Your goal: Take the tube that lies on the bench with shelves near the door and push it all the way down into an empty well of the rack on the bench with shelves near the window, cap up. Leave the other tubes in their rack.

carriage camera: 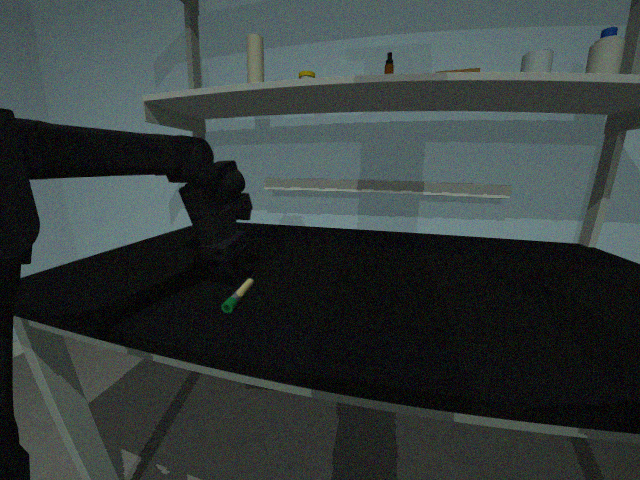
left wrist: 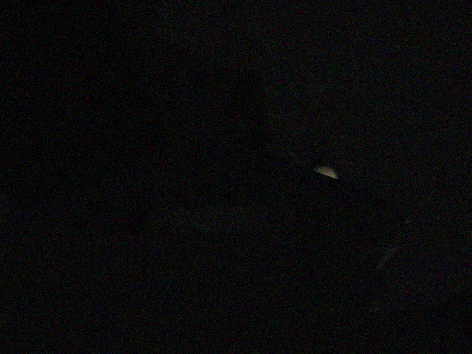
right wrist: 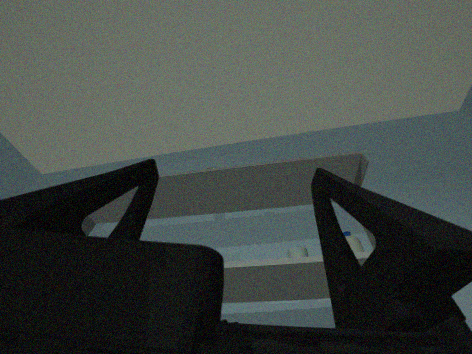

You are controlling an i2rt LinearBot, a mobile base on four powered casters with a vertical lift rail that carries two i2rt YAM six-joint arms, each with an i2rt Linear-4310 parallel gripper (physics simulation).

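Frame: origin at the left arm's base, x ahead, y left, z up, level; millimetres.
Seen in the pictures: left gripper, between the fingertips: [carriage camera: 230,277] [left wrist: 219,161]; right gripper, between the fingertips: [right wrist: 234,172].
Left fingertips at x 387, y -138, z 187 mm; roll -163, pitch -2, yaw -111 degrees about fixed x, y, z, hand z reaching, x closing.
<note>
Pixels of each thing's top centre, then the offset from my left fingertips to it. "pt": a spot on its surface instead. Level surfaces: height alone.
- tube, centre of its top: [carriage camera: 240,287] dx -79, dy -50, dz +18 mm
- black bench, height of its surface: dz -1 mm
- long shelf, height of its surface: dz +437 mm
- tall cream cylinder, a spot on its surface: [carriage camera: 255,58] pt dx +365, dy +29, dz +563 mm
- brown bottle, a spot on its surface: [carriage camera: 389,64] pt dx +283, dy -364, dz +514 mm
- white container, a spot on its surface: [carriage camera: 536,60] pt dx +224, dy -736, dz +520 mm
- blue-capped bottle, a spot on its surface: [carriage camera: 604,55] pt dx +241, dy -944, dz +557 mm
The tube [carriage camera: 241,290] lies on the black bench [carriage camera: 413,310] in the carriage view, its green cap toward the near edge and its cream end pointing away. In the left wrist view a small cream part of the tube [left wrist: 327,173] shows past a dark edge; the rest is hidden. My left gripper [carriage camera: 227,268] is low over the bench, just behind the tube in the carriage view, partly open with nothing between its fingers. Its fingers are very dark in both views. My right gripper [right wrist: 234,172] is wide open and empty, facing the ceiling and shelves. The rack does not show.
A long shelf [carriage camera: 361,95] crosses above the bench, carrying a tall cream cylinder [carriage camera: 255,58], a brown bottle [carriage camera: 389,64], a white container [carriage camera: 536,60] and a blue-capped bottle [carriage camera: 604,55]. A narrow ledge [carriage camera: 310,184] is on the back wall. Shelf posts [carriage camera: 603,191] rise behind the bench.
</note>
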